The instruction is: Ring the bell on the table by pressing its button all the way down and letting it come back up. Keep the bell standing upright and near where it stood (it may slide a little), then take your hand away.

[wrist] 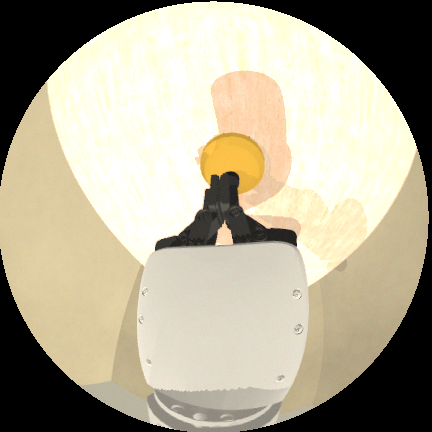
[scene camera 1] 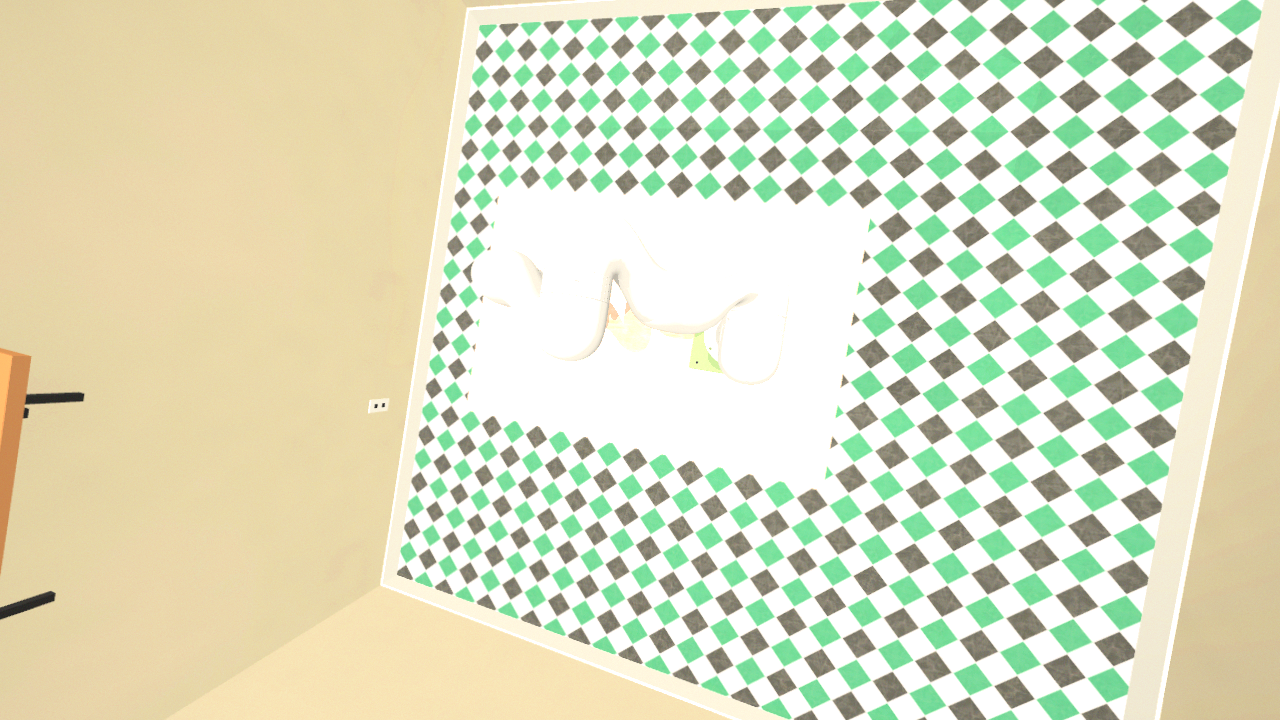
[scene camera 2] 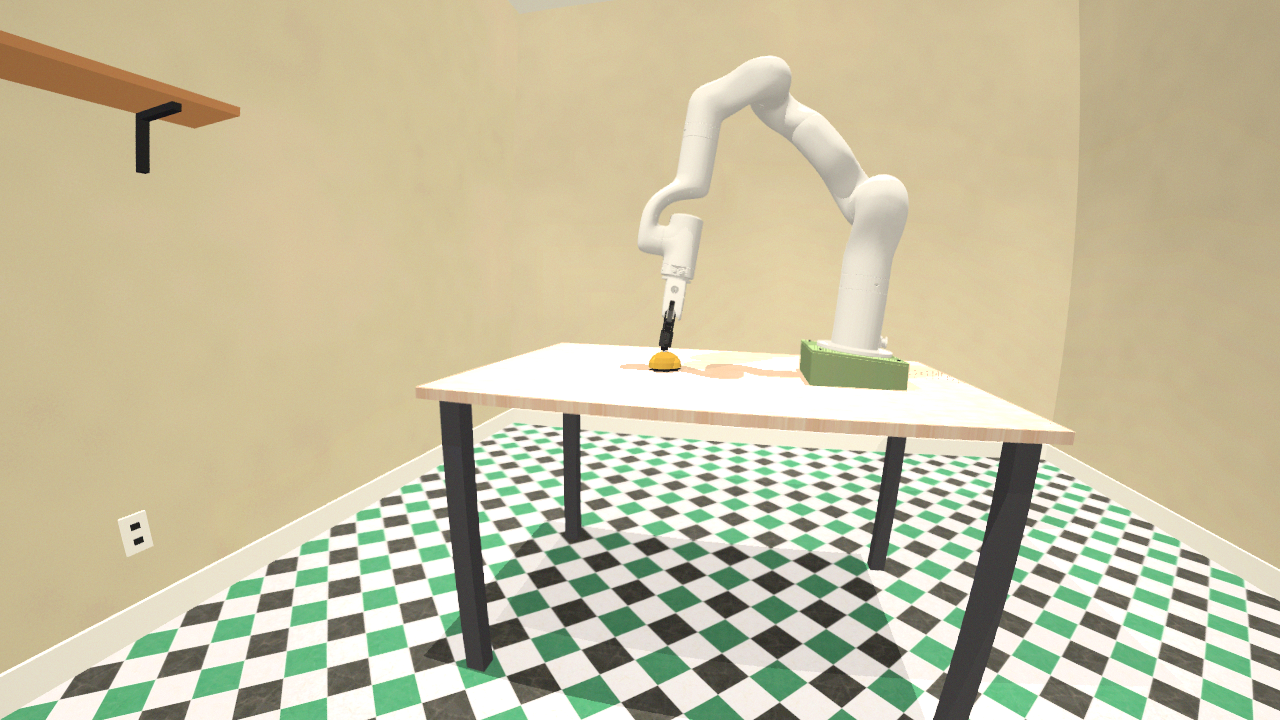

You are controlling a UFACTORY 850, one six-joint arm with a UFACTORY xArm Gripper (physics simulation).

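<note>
The bell (scene camera 2: 665, 362) (wrist: 232, 157) is a yellow-orange dome with a dark base, standing upright on the table (scene camera 2: 554, 385) (wrist: 125, 125). Its black button (wrist: 231, 178) shows in the wrist view right at the fingertips, partly hidden by them. My gripper (scene camera 2: 664, 347) (wrist: 221, 184) is shut with nothing between its black fingers. It points down at the top of the bell, its tips at or very close to the button. I cannot tell whether they touch or how far the button is down. In scene camera 1 the arm hides the bell.
The arm's green base block (scene camera 2: 854, 365) (scene camera 1: 703, 356) stands on the table, to the right of the bell in scene camera 2. The white arm (scene camera 2: 827, 152) arches above the table. An orange-brown shelf (scene camera 2: 107, 85) is on the left wall, away from the table.
</note>
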